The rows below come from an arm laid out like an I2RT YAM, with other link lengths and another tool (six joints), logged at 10 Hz.
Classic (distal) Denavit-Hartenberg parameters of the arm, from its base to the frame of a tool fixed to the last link. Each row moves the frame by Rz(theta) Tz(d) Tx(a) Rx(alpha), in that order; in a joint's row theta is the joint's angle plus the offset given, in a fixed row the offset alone. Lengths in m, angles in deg.
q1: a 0.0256  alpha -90  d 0.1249  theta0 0
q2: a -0.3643  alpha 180  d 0  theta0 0
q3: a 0.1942  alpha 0  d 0  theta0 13.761
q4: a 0.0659  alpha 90  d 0.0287  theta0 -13.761
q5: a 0  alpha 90  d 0.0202  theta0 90
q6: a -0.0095  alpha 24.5  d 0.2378  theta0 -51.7
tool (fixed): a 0  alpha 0  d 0.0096  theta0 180
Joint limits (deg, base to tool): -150..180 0..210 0..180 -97..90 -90..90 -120..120
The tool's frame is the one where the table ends.
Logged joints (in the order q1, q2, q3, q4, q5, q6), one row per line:
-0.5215, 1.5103, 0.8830, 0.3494, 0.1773, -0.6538
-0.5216, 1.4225, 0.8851, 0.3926, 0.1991, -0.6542
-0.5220, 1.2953, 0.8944, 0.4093, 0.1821, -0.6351
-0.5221, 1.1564, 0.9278, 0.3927, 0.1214, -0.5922
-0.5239, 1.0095, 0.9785, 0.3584, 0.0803, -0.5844
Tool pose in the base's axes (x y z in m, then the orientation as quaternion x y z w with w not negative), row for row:
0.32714, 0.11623, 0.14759, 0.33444, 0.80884, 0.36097, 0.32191
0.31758, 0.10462, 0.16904, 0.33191, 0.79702, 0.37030, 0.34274
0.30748, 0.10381, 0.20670, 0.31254, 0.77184, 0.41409, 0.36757
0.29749, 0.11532, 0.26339, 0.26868, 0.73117, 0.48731, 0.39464
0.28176, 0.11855, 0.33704, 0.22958, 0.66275, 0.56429, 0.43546
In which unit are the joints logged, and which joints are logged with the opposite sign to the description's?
The joints are logged in radians. Opposite sign: q1, q4, q6.
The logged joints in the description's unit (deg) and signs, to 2 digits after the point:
29.88, 86.53, 50.59, -20.02, 10.16, 37.46
29.89, 81.50, 50.71, -22.49, 11.41, 37.48
29.91, 74.22, 51.25, -23.45, 10.43, 36.39
29.91, 66.26, 53.16, -22.50, 6.96, 33.93
30.02, 57.84, 56.06, -20.53, 4.60, 33.48

